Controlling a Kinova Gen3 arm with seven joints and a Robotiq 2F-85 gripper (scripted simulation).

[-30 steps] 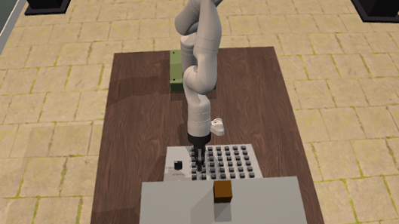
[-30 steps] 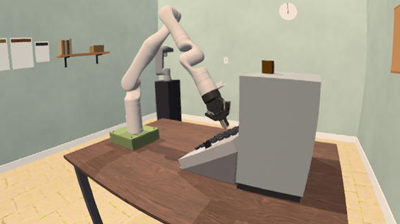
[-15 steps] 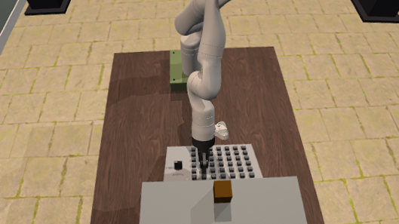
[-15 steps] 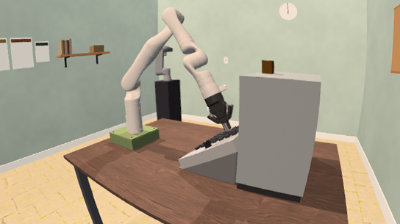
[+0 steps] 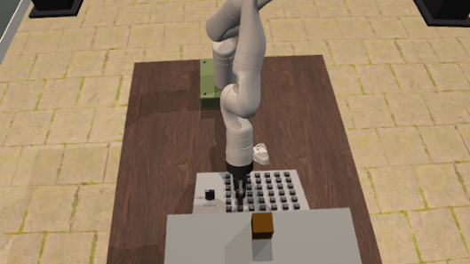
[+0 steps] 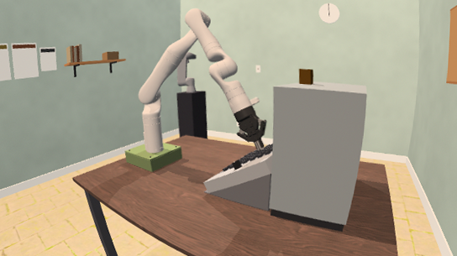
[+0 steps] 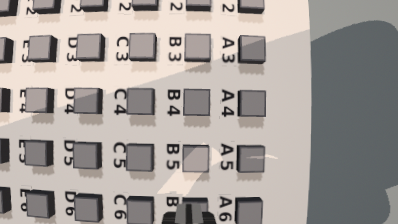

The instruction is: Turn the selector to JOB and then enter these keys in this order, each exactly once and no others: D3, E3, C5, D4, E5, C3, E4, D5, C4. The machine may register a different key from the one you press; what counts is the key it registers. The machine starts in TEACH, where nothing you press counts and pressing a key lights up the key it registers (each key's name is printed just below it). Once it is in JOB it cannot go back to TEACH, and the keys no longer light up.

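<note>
The C5 key lies 10 mm behind my hand, 30 mm to the left of it and 40 mm below it. Round my hand: C4 key: 10 mm behind, 70 mm to the left, 40 mm below; then key D7: 40 mm behind, 30 mm to the right, 60 mm below; then D5 key: 40 mm behind, 30 mm to the left, 60 mm below.
</note>
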